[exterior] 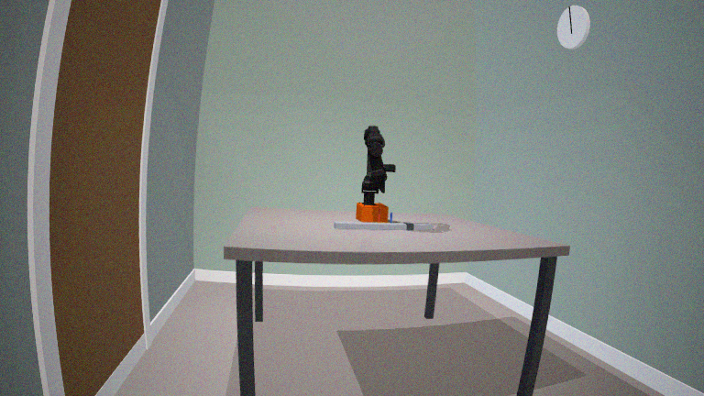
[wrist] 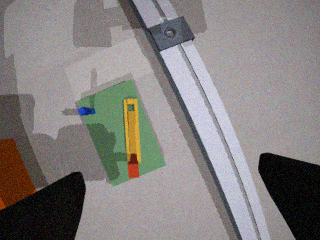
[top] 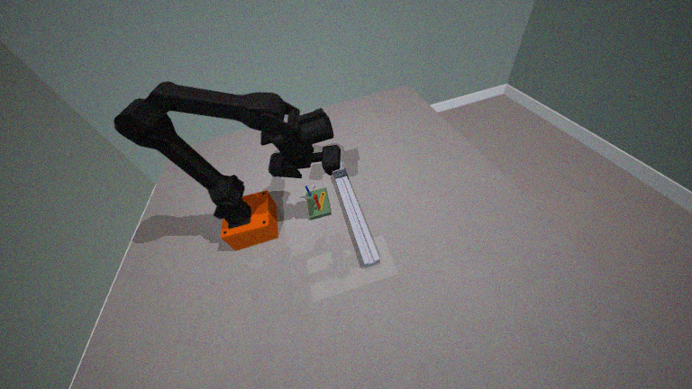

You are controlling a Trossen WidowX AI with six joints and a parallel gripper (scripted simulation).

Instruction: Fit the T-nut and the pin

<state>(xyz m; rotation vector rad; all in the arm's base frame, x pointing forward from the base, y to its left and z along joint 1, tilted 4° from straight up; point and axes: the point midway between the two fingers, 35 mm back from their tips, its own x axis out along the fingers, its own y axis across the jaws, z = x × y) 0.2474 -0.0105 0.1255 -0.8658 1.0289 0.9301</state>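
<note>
The green tray lies 15 cm below my gripper tip, 4 cm to the left of it and 4 cm behind it. Round my gripper tip: blue pin 14 cm below, 6 cm to the left, 5 cm behind.
</note>
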